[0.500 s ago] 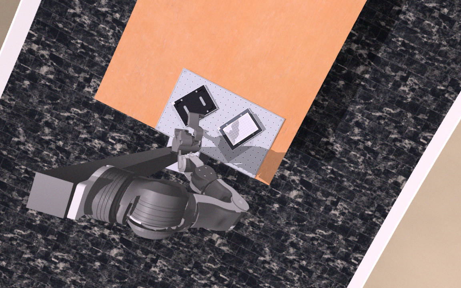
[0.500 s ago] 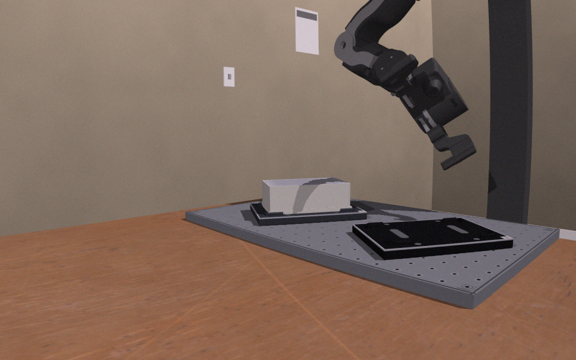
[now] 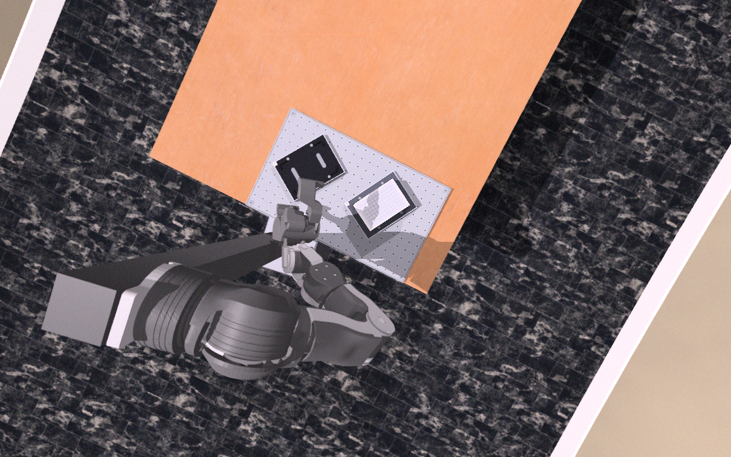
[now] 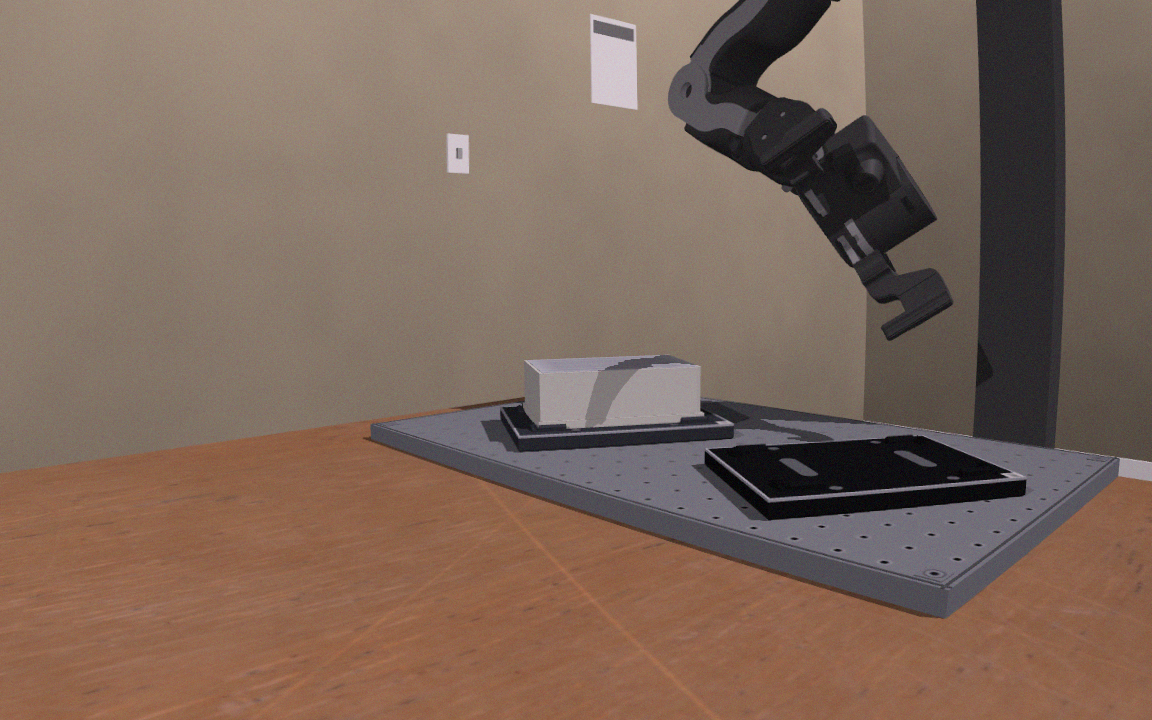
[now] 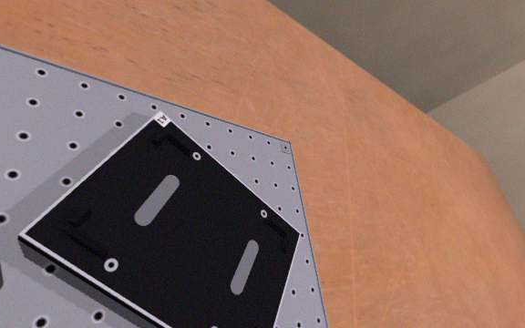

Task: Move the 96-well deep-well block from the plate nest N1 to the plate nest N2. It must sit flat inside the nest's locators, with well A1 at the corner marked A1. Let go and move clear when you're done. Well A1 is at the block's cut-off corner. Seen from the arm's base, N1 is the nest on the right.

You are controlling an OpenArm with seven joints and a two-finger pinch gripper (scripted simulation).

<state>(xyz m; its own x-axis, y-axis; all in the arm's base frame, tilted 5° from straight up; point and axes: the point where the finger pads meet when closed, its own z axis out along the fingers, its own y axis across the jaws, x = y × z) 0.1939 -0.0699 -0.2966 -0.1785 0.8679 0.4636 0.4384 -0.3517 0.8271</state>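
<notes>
My hand is 3 cm short of the white deep-well block, 19 cm to the left of it and 12 cm above it. Also, from my hand: black plate nest (6 cm ahead, 3 cm to the left, 14 cm below); then A1 mark (11 cm to the right, 14 cm below).
</notes>
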